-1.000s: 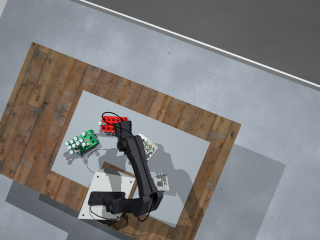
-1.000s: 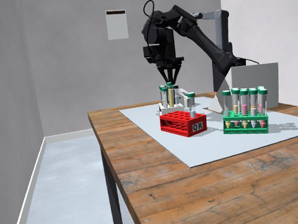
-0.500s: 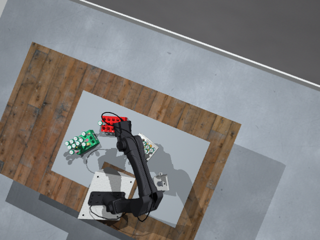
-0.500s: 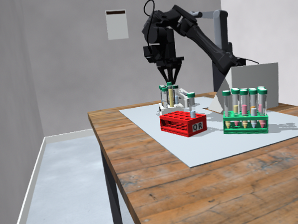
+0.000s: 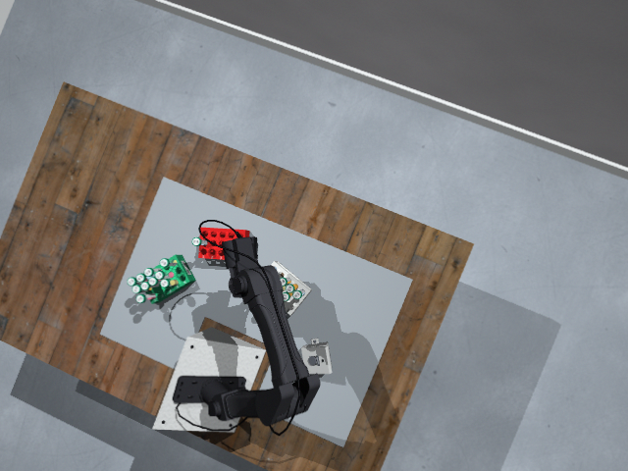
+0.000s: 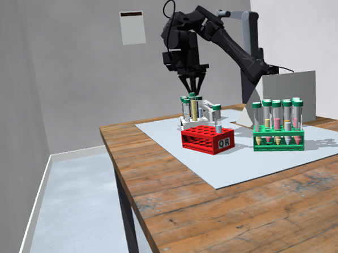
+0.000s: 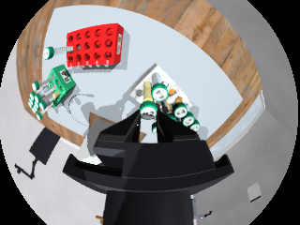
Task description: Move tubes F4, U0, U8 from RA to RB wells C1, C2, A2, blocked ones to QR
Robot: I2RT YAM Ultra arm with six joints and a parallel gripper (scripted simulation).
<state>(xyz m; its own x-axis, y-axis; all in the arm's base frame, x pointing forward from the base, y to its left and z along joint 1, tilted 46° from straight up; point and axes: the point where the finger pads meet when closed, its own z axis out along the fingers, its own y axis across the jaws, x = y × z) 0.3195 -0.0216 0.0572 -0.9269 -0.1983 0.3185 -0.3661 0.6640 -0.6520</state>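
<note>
Right now my hand is 10 mm short of the tube with yellow filling and 60 mm above it. Also, from my hand: red rack QR: 50 mm ahead, 160 mm to the left, 120 mm below; then tube: 40 mm ahead, 200 mm to the left, 80 mm below; then white rack RB: 10 mm behind, 40 mm to the right, 120 mm below.
</note>
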